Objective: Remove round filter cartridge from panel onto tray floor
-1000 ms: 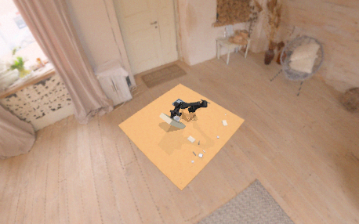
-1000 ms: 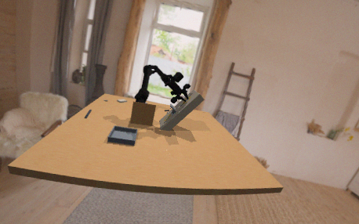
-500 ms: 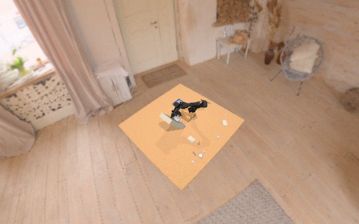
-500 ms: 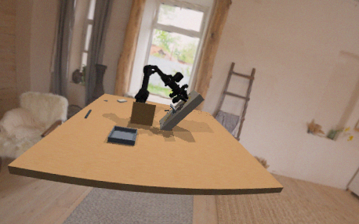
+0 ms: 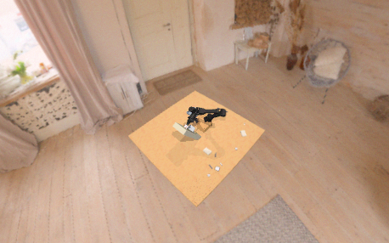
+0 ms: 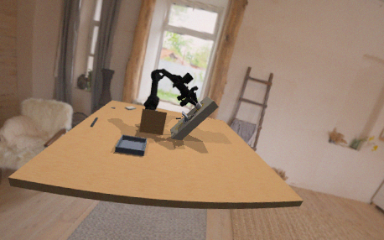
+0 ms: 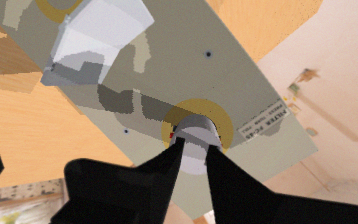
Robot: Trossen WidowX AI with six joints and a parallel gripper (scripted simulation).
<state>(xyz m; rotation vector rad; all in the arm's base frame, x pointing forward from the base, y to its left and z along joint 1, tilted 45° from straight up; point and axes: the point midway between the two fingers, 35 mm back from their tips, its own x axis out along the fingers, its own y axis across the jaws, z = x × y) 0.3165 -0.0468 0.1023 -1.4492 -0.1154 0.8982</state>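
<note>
My gripper tip is 10 cm above the grey service panel and 1 cm past it. Also, from my gripper tip: blue-grey tray: 34 cm behind, 33 cm to the right, 25 cm below; then round filter cartridge: 1 cm ahead.
</note>
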